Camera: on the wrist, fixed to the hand. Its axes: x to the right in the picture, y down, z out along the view.
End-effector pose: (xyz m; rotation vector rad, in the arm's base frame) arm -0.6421 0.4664 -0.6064 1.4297 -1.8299 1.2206
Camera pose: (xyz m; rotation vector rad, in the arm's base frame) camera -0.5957 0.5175 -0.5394 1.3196 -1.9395 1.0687
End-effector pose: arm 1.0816 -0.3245 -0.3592 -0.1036 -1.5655 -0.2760
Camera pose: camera 1.1339 -0.4048 -0.3511 -0.2676 -1.5556 -0.3555
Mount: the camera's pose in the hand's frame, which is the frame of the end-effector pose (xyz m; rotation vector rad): 0.0158 -0.0641 -0.0699 -0.1544 -0.0179 0.0522
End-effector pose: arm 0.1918 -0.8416 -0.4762 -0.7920 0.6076 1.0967
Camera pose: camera 0.2540 -0.9051 -0.5130 -0.9026 0.5355 1.2080
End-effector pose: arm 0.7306 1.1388 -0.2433 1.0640 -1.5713 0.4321
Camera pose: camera 0.8241 1.1516 -0.2248 0.9127 -1.6238 0.3314
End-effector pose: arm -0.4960 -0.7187 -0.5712 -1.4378 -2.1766 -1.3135
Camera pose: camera -0.5758 -0.7704 -0.5570 -1.5563 -2.0732 -1.4841
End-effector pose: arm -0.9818 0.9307 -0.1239 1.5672 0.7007 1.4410
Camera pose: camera -1.0376 0.9894 -0.1757 1.4863 0.5284 1.4813
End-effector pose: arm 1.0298 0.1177 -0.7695 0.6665 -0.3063 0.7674
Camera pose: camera 1.0885 0.1380 -0.8429 0.5217 -0.3965 0.7794
